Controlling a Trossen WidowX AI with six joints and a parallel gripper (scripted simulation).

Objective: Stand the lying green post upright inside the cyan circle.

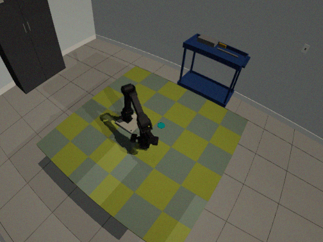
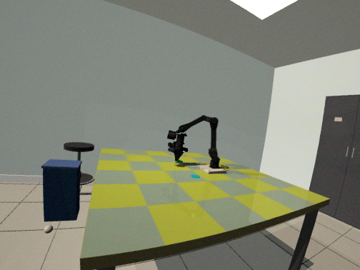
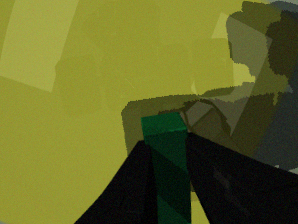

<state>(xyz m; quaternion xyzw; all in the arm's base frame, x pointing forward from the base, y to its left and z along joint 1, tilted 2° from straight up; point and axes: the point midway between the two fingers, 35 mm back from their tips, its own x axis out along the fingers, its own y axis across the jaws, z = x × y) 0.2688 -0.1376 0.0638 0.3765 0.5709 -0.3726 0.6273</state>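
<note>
Now: gripper tip 26 cm to the right of the cyan circle, 4 cm above it and 2 cm past it. The rest, counted from my gripper tip: green post (2 cm to the left, 1 cm behind).
</note>
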